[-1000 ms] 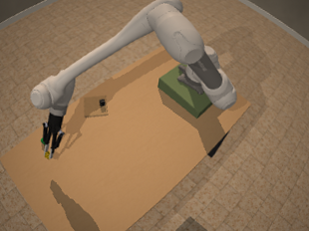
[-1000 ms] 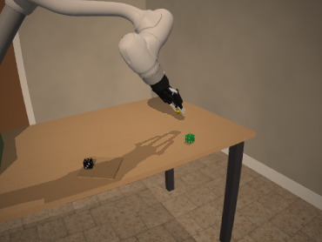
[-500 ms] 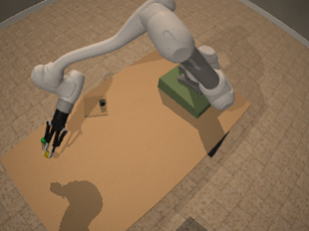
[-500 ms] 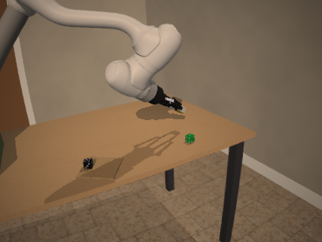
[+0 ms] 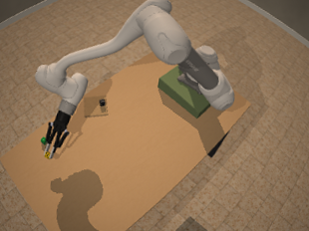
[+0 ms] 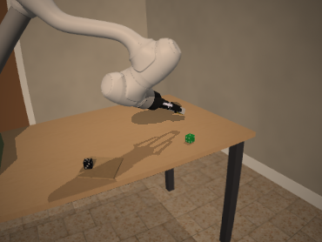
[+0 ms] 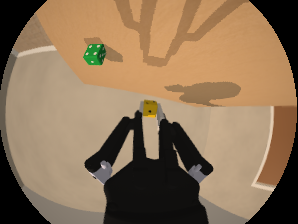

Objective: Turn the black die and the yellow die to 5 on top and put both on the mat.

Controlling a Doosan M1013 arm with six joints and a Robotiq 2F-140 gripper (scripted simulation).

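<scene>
My gripper is now 12 cm to the left of the green die, 9 cm above it and 4 cm past it. From my hand the other things lie so: black die (46 cm behind, 8 cm below, 2 cm to the right); then mat (43 cm behind, 10 cm below, 4 cm to the right); then yellow die (2 cm ahead, 1 cm below).
</scene>
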